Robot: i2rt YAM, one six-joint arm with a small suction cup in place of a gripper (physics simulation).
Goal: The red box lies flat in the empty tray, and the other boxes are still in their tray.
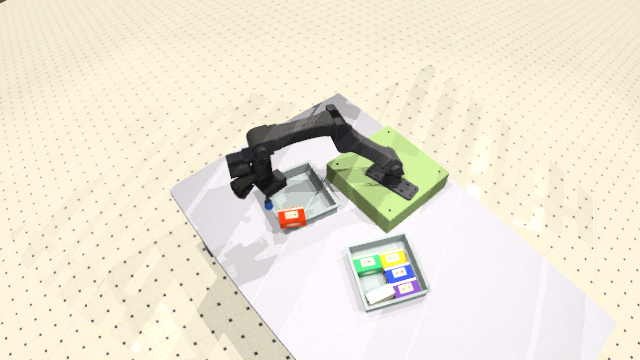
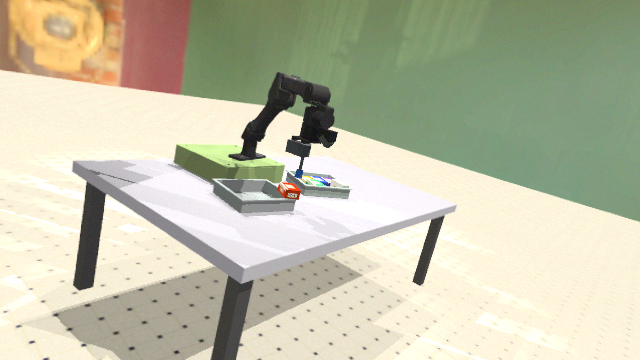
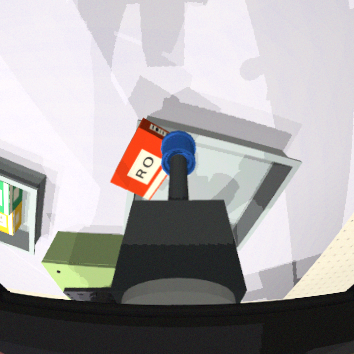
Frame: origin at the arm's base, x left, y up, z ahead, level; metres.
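Seen in the pictures: hand, tool point: [image 1: 269, 206] [image 2: 298, 177] [image 3: 177, 146]; arm's base, link origin: [image 1: 391, 181] [image 2: 247, 157] [image 3: 105, 293].
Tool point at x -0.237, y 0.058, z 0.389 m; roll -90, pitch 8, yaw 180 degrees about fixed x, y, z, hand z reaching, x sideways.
Pixels of each thing's top centre, then the offset from my tool point to it. Level surfaces: height alone.
- red box, top centre: [image 3: 144, 167] [image 1: 291, 214] [image 2: 289, 186] dx +0.049, dy -0.059, dz -0.051 m
- grey tray, top centre: [image 3: 201, 202] [image 1: 297, 192] [image 2: 255, 188] dx -0.018, dy -0.094, dz -0.153 m
- second tray, top centre: [image 1: 387, 268] [image 2: 318, 179] dx +0.418, dy -0.094, dz -0.105 m
- green box, top centre: [image 1: 367, 261] [image 2: 316, 182] dx +0.351, dy -0.094, dz -0.084 m
- yellow box, top centre: [image 1: 392, 257] dx +0.406, dy -0.105, dz -0.154 m
- blue box, top centre: [image 1: 399, 272] dx +0.456, dy -0.103, dz -0.121 m
- purple box, top centre: [image 1: 405, 288] dx +0.506, dy -0.104, dz -0.087 m
- white box, top centre: [image 1: 380, 293] [image 2: 340, 182] dx +0.455, dy -0.082, dz -0.011 m
- pale table, surface height: dy -0.144 m
The red box [image 1: 291, 218] [image 2: 289, 190] [image 3: 134, 167] rests across the rim of the grey tray [image 1: 303, 190] [image 2: 267, 205] [image 3: 220, 175], at the side facing the other tray. It is partly outside, looks tilted and does not lie on the tray floor. My blue suction cup [image 1: 269, 205] [image 2: 299, 173] [image 3: 178, 150] is off, holds nothing and hangs above the tray's edge area, apart from the box. The second tray [image 1: 419, 262] [image 2: 327, 191] [image 3: 41, 200] holds a green box [image 1: 368, 265], a yellow box [image 1: 393, 257], a blue box [image 1: 399, 273], a purple box [image 1: 407, 288] and a white box [image 1: 380, 294].
The green base block [image 1: 420, 155] [image 2: 205, 160] [image 3: 82, 247] carries the arm and stands beside the red box's tray. Both trays stand on the pale table [image 1: 475, 280] [image 2: 390, 200]. The white box looks tilted against the tray wall.
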